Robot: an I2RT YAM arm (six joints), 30 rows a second.
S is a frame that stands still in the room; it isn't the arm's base.
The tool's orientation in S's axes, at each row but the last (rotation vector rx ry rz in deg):
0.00, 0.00, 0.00
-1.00, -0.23, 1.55
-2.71, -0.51, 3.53
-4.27, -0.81, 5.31
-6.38, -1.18, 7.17
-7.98, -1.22, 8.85
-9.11, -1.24, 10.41
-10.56, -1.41, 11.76
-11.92, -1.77, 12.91
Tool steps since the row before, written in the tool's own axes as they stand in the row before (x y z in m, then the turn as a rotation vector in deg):
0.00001, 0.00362, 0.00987, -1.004, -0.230, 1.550
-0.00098, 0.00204, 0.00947, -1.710, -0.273, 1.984
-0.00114, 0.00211, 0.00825, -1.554, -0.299, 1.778
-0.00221, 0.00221, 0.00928, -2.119, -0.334, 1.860
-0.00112, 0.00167, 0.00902, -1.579, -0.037, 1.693
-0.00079, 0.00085, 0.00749, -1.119, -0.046, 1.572
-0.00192, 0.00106, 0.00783, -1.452, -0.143, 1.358
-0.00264, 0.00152, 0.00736, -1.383, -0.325, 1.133
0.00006, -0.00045, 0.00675, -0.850, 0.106, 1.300
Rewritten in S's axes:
0.00001, 0.00362, 0.00987, -1.004, -0.230, 1.550
-0.00107, 0.00218, 0.00943, -1.710, -0.285, 1.982
-0.00135, 0.00242, 0.00813, -1.551, -0.311, 1.779
-0.00257, 0.00267, 0.00906, -2.112, -0.392, 1.857
-0.00156, 0.00249, 0.00876, -1.608, -0.049, 1.665
-0.00115, 0.00173, 0.00729, -1.149, -0.003, 1.551
-0.00236, 0.00190, 0.00755, -1.451, -0.191, 1.353
-0.00321, 0.00224, 0.00694, -1.337, -0.393, 1.166
-0.00021, 0.00094, 0.00670, -0.921, 0.172, 1.243

